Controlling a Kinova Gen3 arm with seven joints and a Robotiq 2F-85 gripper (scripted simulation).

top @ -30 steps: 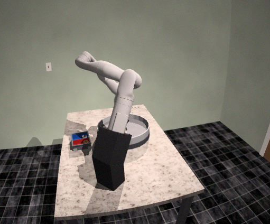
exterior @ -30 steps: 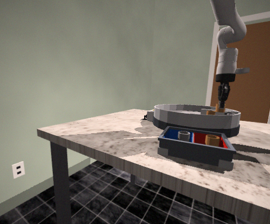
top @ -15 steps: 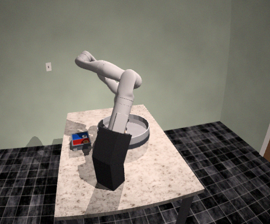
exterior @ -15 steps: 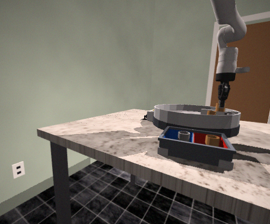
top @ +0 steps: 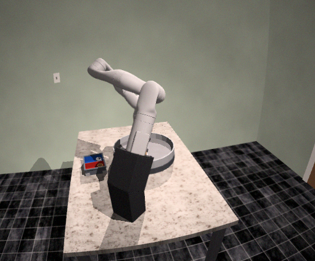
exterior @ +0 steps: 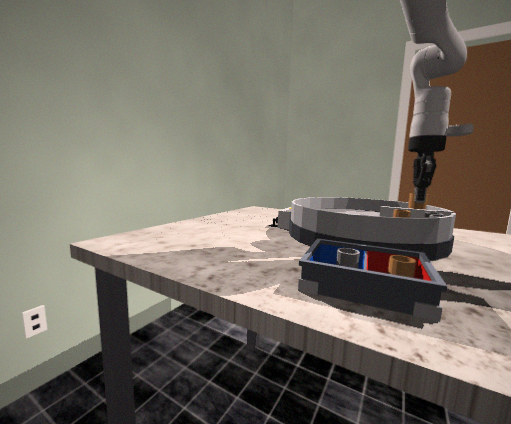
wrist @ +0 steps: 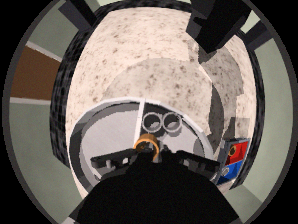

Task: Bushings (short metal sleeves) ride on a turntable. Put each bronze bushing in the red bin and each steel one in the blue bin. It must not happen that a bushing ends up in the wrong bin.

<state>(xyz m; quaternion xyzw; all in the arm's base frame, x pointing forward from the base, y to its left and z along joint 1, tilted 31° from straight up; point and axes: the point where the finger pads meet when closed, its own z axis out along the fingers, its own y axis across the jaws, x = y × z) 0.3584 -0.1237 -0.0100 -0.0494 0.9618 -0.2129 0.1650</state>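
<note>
Right now my hand is 30 cm to the right of the bin tray, 11 cm short of it and 11 cm above it. Also, from my hand: turntable 13 cm ahead, 8 cm below, 5 cm to the right.
</note>
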